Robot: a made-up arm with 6 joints. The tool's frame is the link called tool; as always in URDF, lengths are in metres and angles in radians. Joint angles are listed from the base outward.
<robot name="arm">
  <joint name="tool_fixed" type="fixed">
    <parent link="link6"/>
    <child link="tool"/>
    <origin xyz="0 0 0"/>
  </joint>
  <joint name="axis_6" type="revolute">
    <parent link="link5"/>
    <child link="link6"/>
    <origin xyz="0 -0.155 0"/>
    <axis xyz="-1 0 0"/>
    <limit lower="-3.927" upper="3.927"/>
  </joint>
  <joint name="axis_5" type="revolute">
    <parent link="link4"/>
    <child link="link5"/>
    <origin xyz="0.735 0 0"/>
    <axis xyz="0 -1 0"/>
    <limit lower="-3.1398" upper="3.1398"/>
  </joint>
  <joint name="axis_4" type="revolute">
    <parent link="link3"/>
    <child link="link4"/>
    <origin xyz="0 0 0"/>
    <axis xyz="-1 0 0"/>
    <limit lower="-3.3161" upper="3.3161"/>
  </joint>
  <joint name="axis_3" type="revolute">
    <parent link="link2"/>
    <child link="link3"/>
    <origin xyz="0 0 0.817"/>
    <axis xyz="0 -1 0"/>
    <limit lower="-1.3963" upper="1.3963"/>
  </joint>
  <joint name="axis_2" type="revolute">
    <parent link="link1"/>
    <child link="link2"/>
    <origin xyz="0 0 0"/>
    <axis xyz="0 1 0"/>
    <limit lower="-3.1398" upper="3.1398"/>
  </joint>
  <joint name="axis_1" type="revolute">
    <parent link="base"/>
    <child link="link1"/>
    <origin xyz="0 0 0.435"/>
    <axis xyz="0 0 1"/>
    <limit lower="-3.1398" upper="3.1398"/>
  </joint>
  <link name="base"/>
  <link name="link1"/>
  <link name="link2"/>
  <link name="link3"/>
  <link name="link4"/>
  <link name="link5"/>
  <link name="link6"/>
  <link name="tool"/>
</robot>
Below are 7 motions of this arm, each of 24 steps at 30 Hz.
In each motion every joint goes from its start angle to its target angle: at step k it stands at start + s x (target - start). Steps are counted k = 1, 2, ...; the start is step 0. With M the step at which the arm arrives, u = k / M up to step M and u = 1 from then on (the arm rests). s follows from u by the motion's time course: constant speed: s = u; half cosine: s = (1 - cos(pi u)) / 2; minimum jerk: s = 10 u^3 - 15 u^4 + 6 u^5.
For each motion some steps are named. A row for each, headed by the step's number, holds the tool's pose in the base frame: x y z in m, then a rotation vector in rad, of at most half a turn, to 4 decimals.
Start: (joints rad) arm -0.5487 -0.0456 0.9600 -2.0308 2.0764 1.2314
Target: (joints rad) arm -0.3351 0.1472 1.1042 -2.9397 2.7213 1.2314
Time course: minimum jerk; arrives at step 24
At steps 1, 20, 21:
1: 0.4402 -0.1883 1.7975 1.4148 -0.9085 -2.0565
20: 0.5838 -0.0482 1.8249 1.6319 0.6872 -2.0253
21: 0.5855 -0.0457 1.8255 1.6222 0.7198 -2.0206

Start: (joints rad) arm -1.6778 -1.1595 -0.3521 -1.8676 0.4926 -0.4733
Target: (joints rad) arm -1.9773 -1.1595 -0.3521 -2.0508 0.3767 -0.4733
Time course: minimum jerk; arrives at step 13
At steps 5, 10, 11, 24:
5: 0.0783 0.1227 1.1920 0.8834 -2.2924 -0.1633
10: 0.1168 0.1046 1.1969 0.8040 -2.3352 -0.1378
11: 0.1200 0.1026 1.1974 0.7963 -2.3386 -0.1351
24: 0.1216 0.1015 1.1976 0.7924 -2.3402 -0.1336

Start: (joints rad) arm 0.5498 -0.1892 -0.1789 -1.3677 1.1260 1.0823
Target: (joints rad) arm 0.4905 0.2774 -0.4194 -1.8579 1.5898 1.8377
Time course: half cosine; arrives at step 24
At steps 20, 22, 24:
20: 0.5921 0.3635 0.6634 -0.6363 0.6968 -1.0442
22: 0.5904 0.3645 0.6422 -0.6928 0.7591 -1.0613
24: 0.5897 0.3647 0.6351 -0.7121 0.7805 -1.0669

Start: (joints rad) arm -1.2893 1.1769 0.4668 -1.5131 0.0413 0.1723
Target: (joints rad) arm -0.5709 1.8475 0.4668 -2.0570 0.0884 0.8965
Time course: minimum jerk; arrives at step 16
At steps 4, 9, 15, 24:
4: 0.4138 -1.1138 0.0686 1.5356 -0.2084 -1.5378
9: 0.6946 -0.7215 -0.3078 1.4604 0.4699 -1.4328
15: 0.7045 -0.3681 -0.5347 1.2694 0.9507 -1.3218
24: 0.7041 -0.3661 -0.5358 1.2680 0.9534 -1.3211

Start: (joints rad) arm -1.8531 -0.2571 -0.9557 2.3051 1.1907 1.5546
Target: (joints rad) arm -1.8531 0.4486 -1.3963 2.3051 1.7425 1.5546
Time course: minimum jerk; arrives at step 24
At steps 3, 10, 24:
3: -0.0203 -0.4427 0.8312 -2.2760 0.4315 0.9178
10: -0.0195 -0.4402 0.6509 -1.9635 0.0154 0.6832
24: 0.0256 -0.2845 0.4325 -1.2375 -0.5496 0.0991

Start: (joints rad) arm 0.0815 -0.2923 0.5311 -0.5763 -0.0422 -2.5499
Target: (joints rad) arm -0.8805 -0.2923 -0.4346 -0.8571 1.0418 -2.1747
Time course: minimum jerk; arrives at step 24
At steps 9, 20, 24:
9: 0.4083 -0.2008 1.5263 2.8165 -0.5133 1.1318
20: 0.2431 -0.4295 1.0226 1.8767 -2.0136 0.5743
24: 0.2246 -0.4313 0.9971 1.8034 -2.0707 0.5310

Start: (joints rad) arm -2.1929 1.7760 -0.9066 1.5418 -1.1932 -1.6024
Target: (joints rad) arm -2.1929 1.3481 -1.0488 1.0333 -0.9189 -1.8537
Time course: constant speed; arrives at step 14
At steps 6, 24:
6: -0.1969 -0.2096 -0.1121 -1.4842 -2.1743 0.9378
24: -0.2665 -0.2354 0.0194 -1.4979 -1.5931 1.1650

